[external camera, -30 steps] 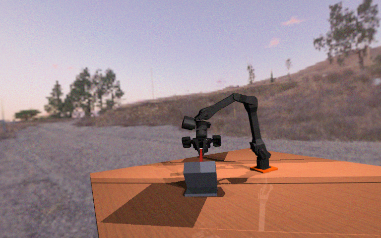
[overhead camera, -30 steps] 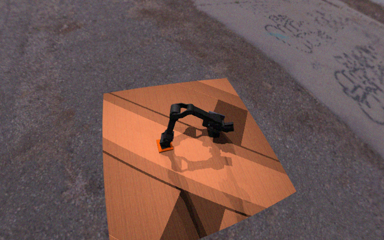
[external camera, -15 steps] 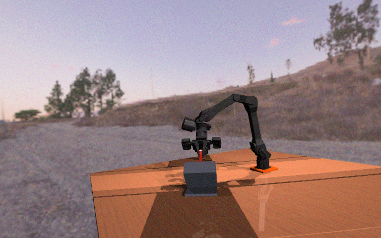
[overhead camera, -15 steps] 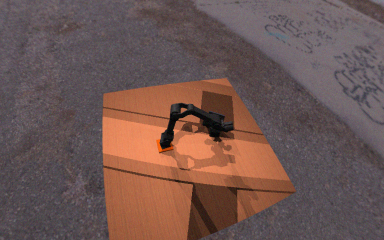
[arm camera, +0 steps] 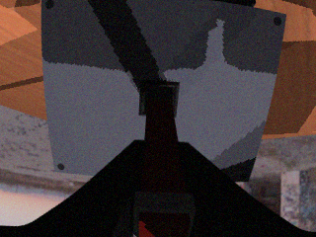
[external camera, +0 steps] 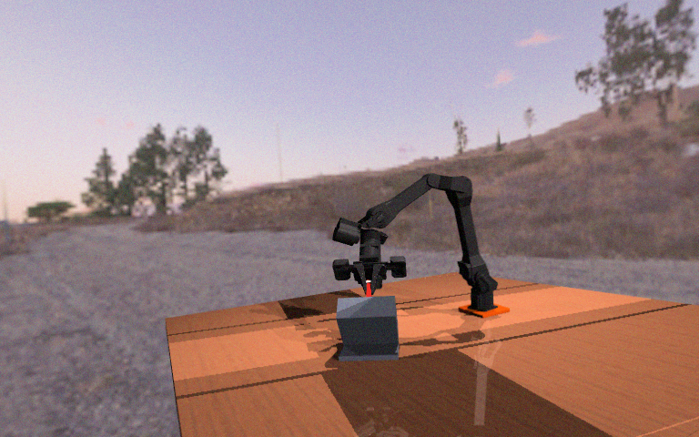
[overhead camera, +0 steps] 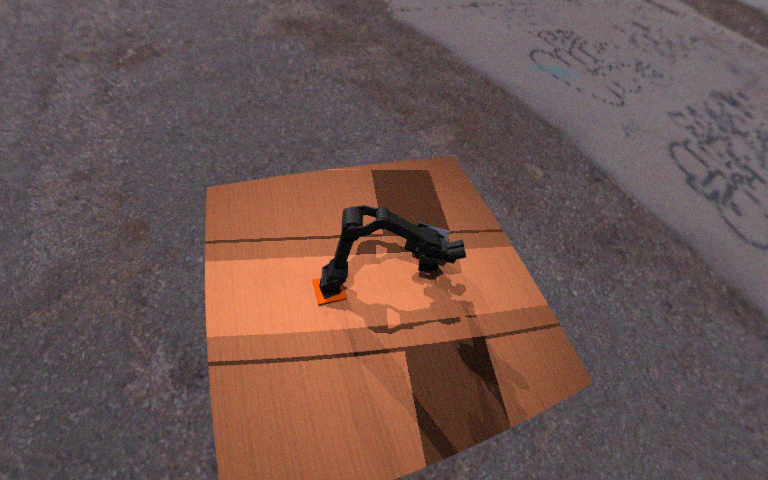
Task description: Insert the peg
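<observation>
Right now the grey sloped panel is 4 cm ahead of my gripper tip, 4 cm to the left of it and 5 cm below it. The rest, counted from my gripper tip: red square peg 1 cm behind, 1 cm to the right, 1 cm above.
</observation>
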